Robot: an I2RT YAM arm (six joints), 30 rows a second.
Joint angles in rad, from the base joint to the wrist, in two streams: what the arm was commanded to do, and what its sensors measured. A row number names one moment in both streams.
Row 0, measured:
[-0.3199, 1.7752, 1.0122, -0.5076, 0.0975, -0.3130]
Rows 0 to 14, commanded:
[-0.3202, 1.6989, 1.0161, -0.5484, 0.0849, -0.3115]
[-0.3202, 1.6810, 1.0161, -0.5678, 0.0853, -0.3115]
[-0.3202, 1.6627, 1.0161, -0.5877, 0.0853, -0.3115]
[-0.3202, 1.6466, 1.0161, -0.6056, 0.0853, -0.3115]
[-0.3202, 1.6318, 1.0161, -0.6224, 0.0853, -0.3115]
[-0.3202, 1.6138, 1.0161, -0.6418, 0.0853, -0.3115]
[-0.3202, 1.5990, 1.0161, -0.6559, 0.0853, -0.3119]
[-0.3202, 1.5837, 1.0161, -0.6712, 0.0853, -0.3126]
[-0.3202, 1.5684, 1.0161, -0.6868, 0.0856, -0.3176]
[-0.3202, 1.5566, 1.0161, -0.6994, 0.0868, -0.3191]
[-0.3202, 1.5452, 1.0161, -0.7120, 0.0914, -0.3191]
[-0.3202, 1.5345, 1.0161, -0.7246, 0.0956, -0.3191]
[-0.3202, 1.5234, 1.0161, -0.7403, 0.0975, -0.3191]
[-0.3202, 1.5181, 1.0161, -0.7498, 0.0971, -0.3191]
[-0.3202, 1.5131, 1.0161, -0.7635, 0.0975, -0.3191]
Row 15, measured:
[-0.3199, 1.5402, 1.0122, -0.7414, 0.0982, -0.3141]
